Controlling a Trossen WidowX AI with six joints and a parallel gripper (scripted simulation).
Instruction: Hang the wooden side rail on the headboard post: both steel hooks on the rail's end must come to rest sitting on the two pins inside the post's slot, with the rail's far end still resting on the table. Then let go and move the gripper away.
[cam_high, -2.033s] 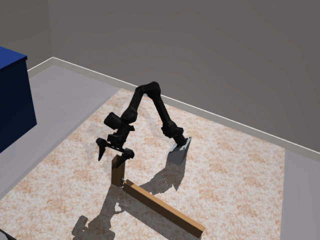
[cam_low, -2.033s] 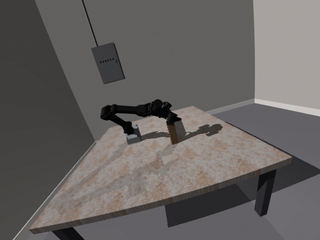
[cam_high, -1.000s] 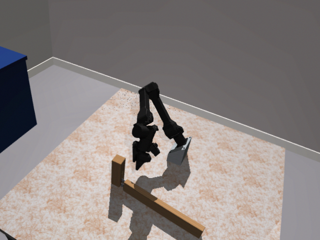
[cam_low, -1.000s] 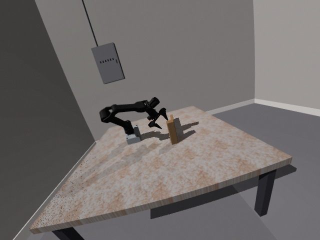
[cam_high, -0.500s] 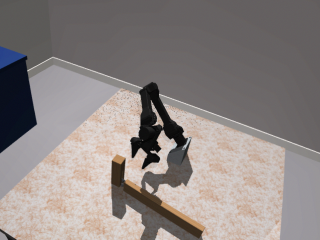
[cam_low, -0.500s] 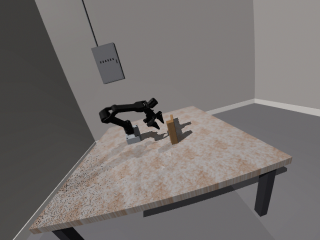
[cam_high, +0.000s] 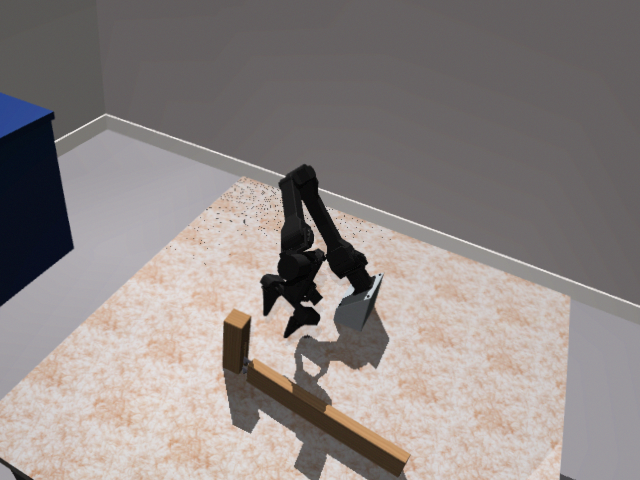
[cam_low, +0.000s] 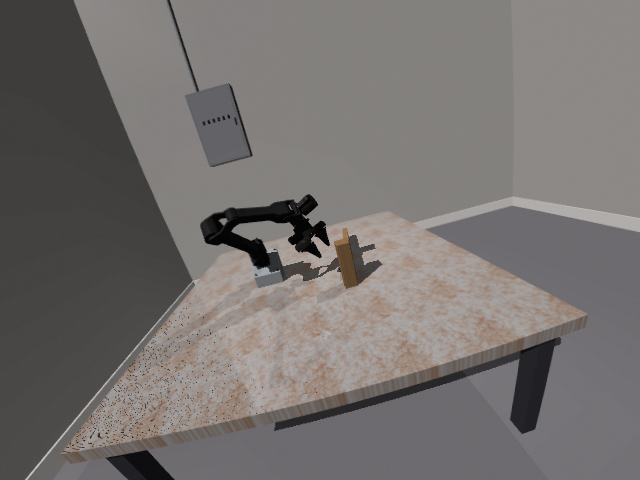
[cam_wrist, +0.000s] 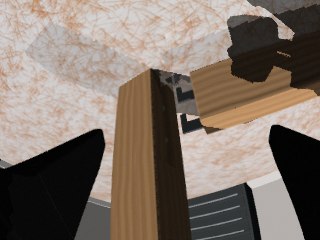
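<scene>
Now: the headboard post 8 cm to the right of my gripper tip, 6 cm ahead of it and 4 cm below it.
</scene>
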